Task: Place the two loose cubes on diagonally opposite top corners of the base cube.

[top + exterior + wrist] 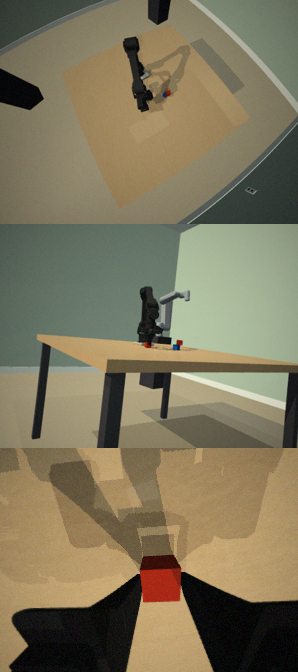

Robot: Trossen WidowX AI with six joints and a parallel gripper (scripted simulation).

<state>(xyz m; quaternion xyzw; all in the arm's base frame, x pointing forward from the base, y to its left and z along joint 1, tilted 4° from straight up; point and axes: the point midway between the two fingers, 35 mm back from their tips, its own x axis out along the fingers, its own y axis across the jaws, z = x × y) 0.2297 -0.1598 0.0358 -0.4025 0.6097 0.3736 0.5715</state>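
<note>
Right now my gripper tip is 190 mm to the right of the blue base cube and 70 mm short of it.
</note>
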